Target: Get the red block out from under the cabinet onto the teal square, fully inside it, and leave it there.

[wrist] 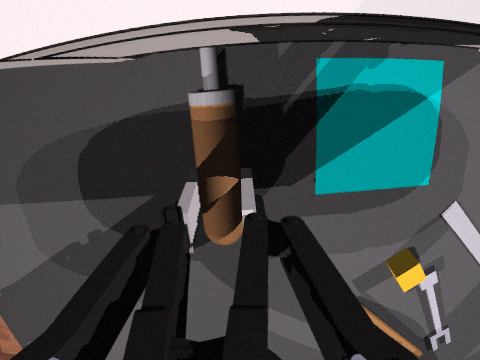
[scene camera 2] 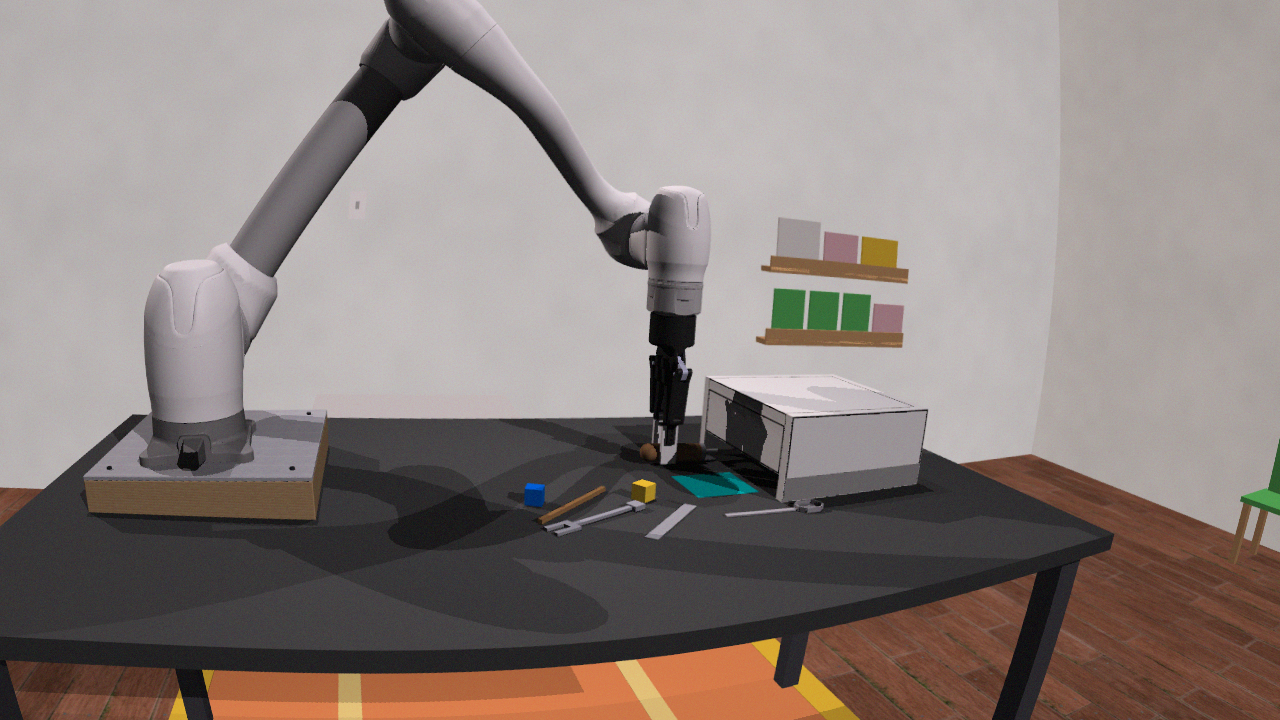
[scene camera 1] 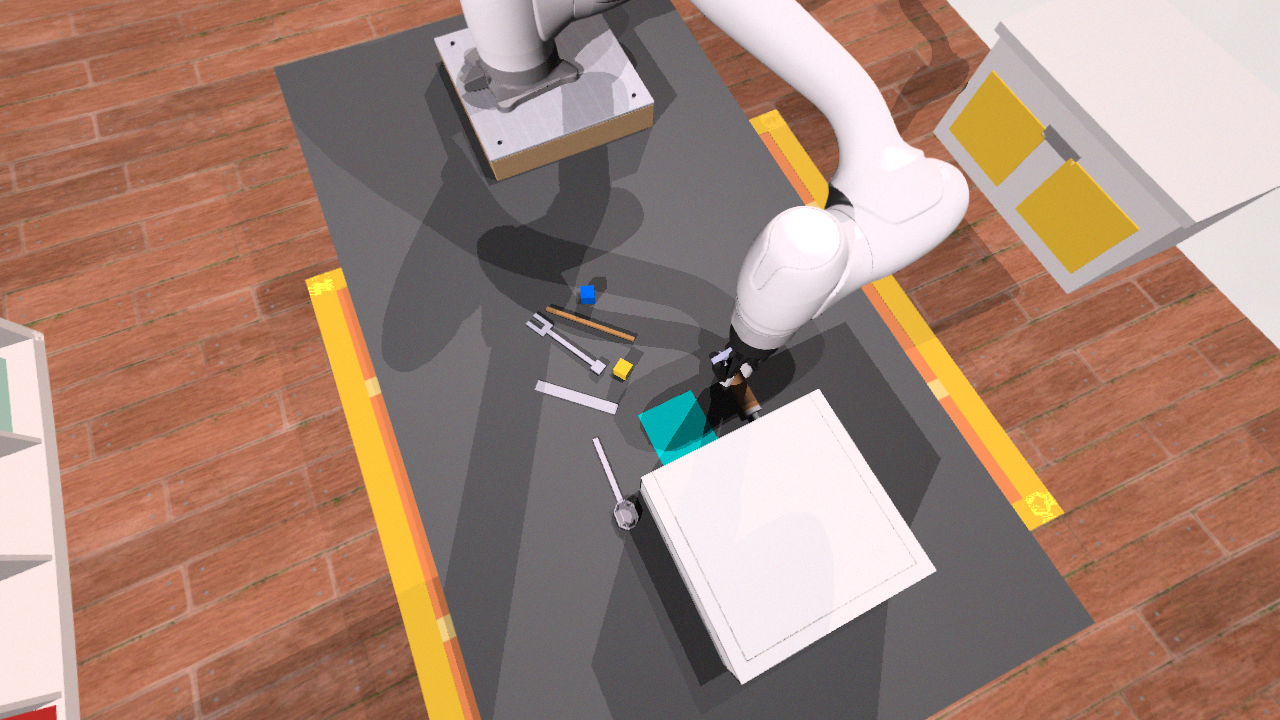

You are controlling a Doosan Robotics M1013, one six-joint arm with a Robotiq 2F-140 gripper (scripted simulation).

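Observation:
My gripper is visible to me at [scene camera 2: 662, 459], at [scene camera 1: 731, 379] and at [wrist: 222, 185]. A forked metal tool is there too, found at [wrist: 431, 277] as well as at [scene camera 2: 635, 505]. And I see a flat metal strip [scene camera 1: 541, 386].

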